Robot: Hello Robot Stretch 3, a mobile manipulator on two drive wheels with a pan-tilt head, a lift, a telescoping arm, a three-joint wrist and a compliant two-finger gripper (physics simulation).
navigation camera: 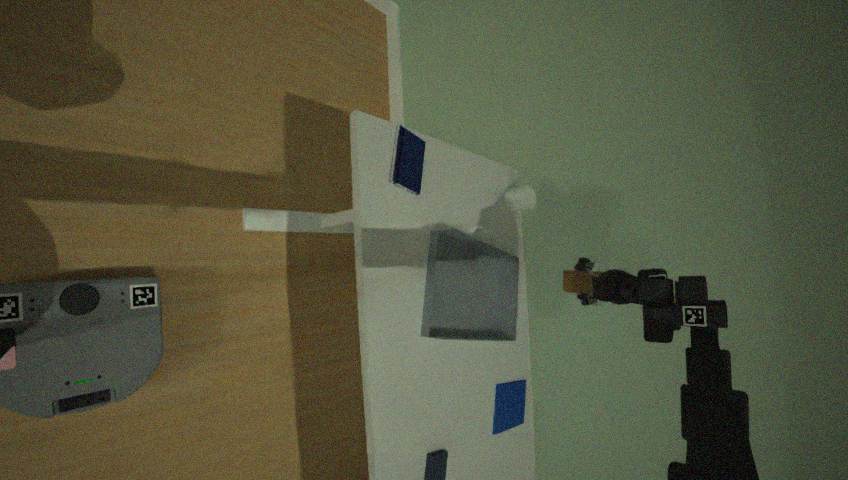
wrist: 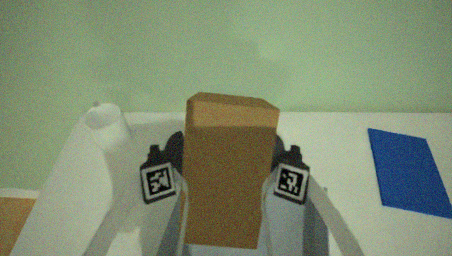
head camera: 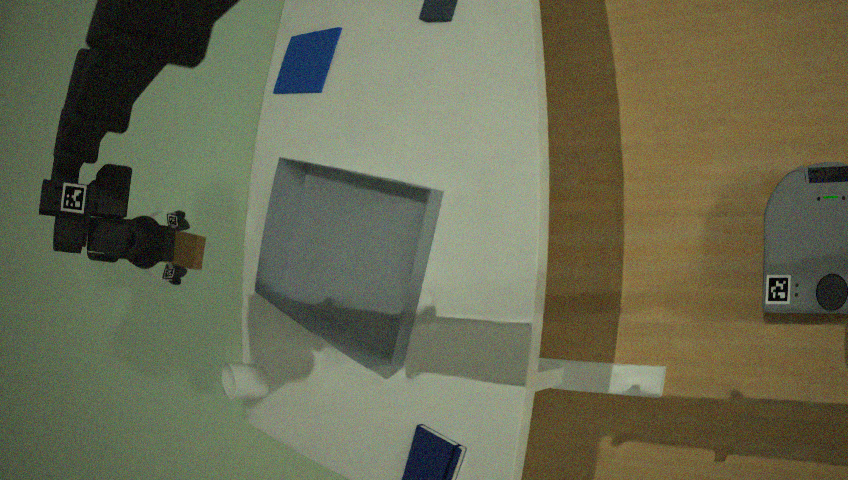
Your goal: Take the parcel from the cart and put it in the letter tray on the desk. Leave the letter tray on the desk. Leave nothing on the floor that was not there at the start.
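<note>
The brown box-shaped parcel is between the two fingers of my gripper, which is shut on it. In the head and navigation views the gripper and parcel show against the green wall, off the desk's back edge and apart from the tray; their height above the desk is hard to tell. The grey letter tray stands on the white desk, with a shadow across part of it. In the wrist view the parcel hides much of the tray. The cart does not show.
A white cup stands near the desk's back edge. A dark blue book, a flat blue item and a dark object lie on the desk. My base is on the wooden floor.
</note>
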